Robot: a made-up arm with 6 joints.
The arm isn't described. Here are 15 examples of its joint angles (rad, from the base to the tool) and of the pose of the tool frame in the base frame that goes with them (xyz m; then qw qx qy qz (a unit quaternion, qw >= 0)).
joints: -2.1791 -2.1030 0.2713 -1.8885 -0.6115 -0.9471
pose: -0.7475 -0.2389 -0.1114 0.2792 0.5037 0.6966 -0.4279
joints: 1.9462 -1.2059 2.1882 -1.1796 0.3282 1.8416
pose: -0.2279 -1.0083 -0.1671 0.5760 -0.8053 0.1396 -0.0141
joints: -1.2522 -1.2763 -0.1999 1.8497 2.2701 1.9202
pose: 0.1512 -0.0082 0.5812 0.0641 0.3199 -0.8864 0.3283
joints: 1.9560 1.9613 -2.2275 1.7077 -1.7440 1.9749
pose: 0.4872 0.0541 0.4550 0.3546 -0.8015 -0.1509 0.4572
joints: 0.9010 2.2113 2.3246 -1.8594 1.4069 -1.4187
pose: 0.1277 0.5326 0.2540 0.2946 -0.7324 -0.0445 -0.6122
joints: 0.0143 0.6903 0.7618 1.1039 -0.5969 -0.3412
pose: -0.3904 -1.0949 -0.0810 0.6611 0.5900 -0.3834 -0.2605
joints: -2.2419 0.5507 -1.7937 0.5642 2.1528 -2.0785
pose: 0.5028 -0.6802 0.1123 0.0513 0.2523 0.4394 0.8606
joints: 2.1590 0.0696 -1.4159 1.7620 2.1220 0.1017
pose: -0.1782 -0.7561 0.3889 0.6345 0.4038 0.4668 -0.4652
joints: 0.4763 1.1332 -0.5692 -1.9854 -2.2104 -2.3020
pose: -0.2354 -0.3607 0.7792 0.8984 -0.1358 -0.4122 0.0679
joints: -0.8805 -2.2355 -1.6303 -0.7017 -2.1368 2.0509
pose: 0.0525 0.5359 0.5342 0.2628 0.5344 0.4789 0.6450
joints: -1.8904 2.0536 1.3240 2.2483 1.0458 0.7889
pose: -0.1703 -0.3960 -0.4304 0.3868 0.2797 0.8053 0.3515
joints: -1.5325 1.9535 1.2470 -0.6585 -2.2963 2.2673
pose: -0.0371 0.2678 -0.4977 0.1046 -0.8513 -0.4510 0.2470
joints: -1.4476 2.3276 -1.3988 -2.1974 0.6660 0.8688
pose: 0.0868 -0.4914 -0.4337 0.9086 -0.3166 -0.0268 0.2710
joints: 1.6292 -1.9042 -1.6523 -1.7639 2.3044 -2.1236
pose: -0.3351 0.1503 -0.1451 0.2366 0.8924 -0.2530 -0.2892
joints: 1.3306 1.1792 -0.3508 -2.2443 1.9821 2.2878
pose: 0.1458 -0.7714 0.5087 0.1170 0.3677 0.1978 0.9011
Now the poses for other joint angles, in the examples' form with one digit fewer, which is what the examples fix.
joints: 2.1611 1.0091 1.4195 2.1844 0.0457 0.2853
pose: 0.142 -0.754 0.049 0.864 0.393 0.256 -0.180
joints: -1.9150 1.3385 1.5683 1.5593 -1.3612 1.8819
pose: 0.197 -0.699 -0.238 0.449 0.406 -0.610 -0.511
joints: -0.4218 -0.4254 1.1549 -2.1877 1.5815 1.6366
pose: -0.262 -0.535 0.641 0.113 0.987 -0.114 0.020
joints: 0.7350 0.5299 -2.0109 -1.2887 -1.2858 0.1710
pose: 0.120 -0.987 -0.029 0.390 -0.556 0.696 0.234
